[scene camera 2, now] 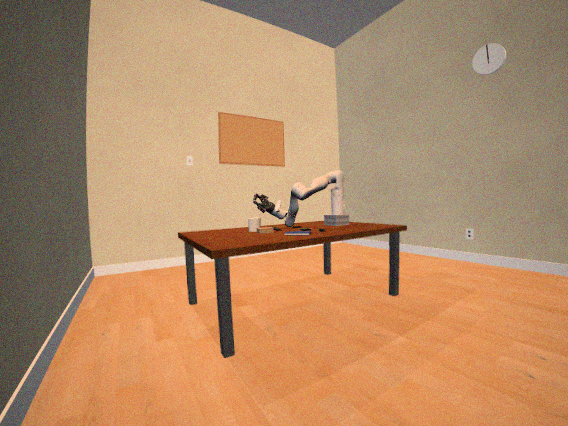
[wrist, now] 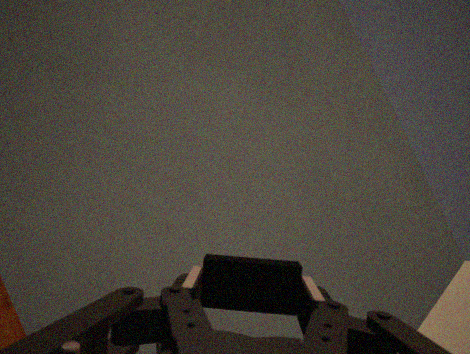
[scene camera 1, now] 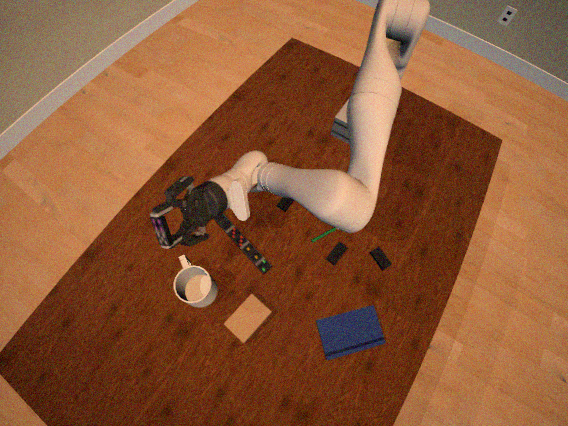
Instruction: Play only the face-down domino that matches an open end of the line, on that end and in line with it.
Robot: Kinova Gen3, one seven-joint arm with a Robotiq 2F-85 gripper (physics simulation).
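Pixels of known places: gripper, fingertip midpoint: (scene camera 2: 254, 197) (wrist: 250, 287) (scene camera 1: 158, 231); arm's base, link origin: (scene camera 2: 337, 214).
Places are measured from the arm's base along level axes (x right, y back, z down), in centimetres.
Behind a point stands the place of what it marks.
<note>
My gripper (scene camera 1: 162, 230) {x 19.3, y -60.4, z -14.3 cm} (scene camera 2: 256, 198) {x 19.3, y -60.4, z -14.3 cm} (wrist: 250, 287) {x 19.3, y -60.4, z -14.3 cm} is shut on a black domino (scene camera 1: 160, 230) {x 18.8, y -60.0, z -14.8 cm} (wrist: 251, 285) {x 18.8, y -59.4, z -14.0 cm}. The fingers hold it by its two ends, raised above the table and left of the line. Purple pips show on it in scene camera 1; its plain dark side shows in the wrist view. The line of face-up dominoes (scene camera 1: 243, 243) {x 10.7, y -49.3, z 7.0 cm} runs diagonally, with red, orange and green pips; the green end is nearest the tan block. The other end is partly hidden by the gripper. Three dark dominoes (scene camera 1: 337, 253) {x -10.3, y -39.6, z 7.0 cm} (scene camera 1: 380, 258) {x -20.3, y -35.3, z 7.0 cm} (scene camera 1: 285, 203) {x 7.4, y -34.5, z 7.0 cm} lie apart, without visible pips.
A white mug (scene camera 1: 196, 286) {x 14.4, y -63.9, z 7.2 cm} (scene camera 2: 254, 224) {x 9.6, y -66.0, z 3.3 cm} stands just below the gripper in scene camera 1. A tan block (scene camera 1: 248, 318) {x -0.2, y -63.7, z 5.0 cm}, a blue book (scene camera 1: 351, 332) {x -21.6, y -54.7, z 6.8 cm} (scene camera 2: 298, 233) {x -25.3, y -57.1, z 7.0 cm} and a thin green stick (scene camera 1: 324, 235) {x -5.4, y -36.9, z 7.5 cm} lie on the table. A grey box (scene camera 1: 341, 127) {x 5.1, y -7.2, z 2.9 cm} (scene camera 2: 336, 220) {x -5.5, y -7.1, z 3.9 cm} is by the arm's base.
</note>
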